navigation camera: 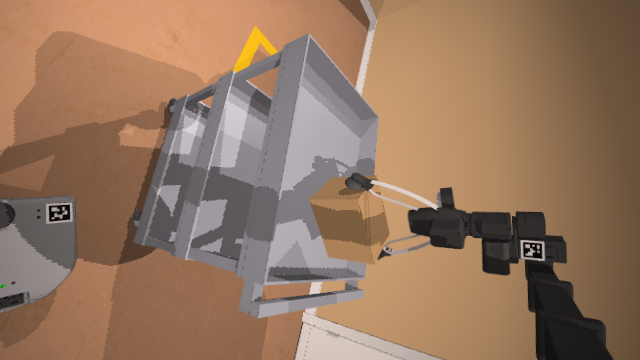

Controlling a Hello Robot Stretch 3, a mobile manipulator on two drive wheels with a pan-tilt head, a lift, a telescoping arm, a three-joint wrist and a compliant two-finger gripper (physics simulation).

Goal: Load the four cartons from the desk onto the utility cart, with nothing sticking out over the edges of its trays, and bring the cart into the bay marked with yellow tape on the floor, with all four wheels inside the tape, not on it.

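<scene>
A grey utility cart with three trays stands in the middle of the view; its top tray faces the camera and no carton shows lying in its trays. My gripper is shut on a brown carton, with one fingertip on the upper side and the other at the lower right corner. The carton is over the near right part of the top tray, by the end with the handle; whether it touches the tray I cannot tell. A corner of the yellow tape shows on the floor behind the cart. The desk does not show.
My grey base is at the lower left, left of the cart. A tan wall with a white baseboard runs along the cart's far side. A white panel stands at the bottom, near the cart's handle.
</scene>
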